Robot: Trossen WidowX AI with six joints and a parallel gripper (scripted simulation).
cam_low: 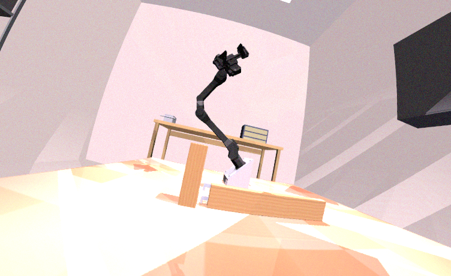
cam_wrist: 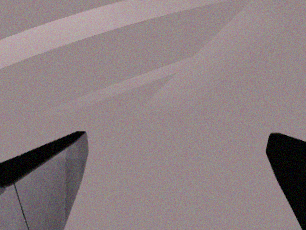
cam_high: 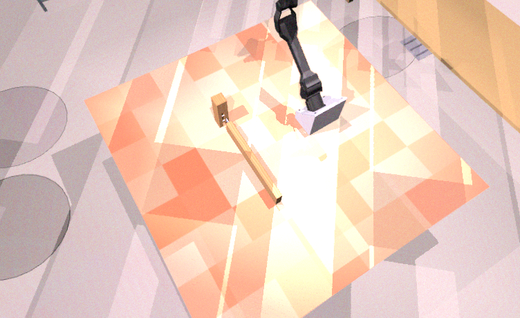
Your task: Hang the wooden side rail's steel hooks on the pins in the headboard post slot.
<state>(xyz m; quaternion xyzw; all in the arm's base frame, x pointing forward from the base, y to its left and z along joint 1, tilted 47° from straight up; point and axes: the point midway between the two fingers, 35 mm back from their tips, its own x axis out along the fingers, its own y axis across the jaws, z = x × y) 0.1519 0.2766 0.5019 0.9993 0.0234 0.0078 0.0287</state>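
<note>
Now: gripper tip 56 cm above the headboard post, 15 cm short of it and 3 cm to the left of it.
</note>
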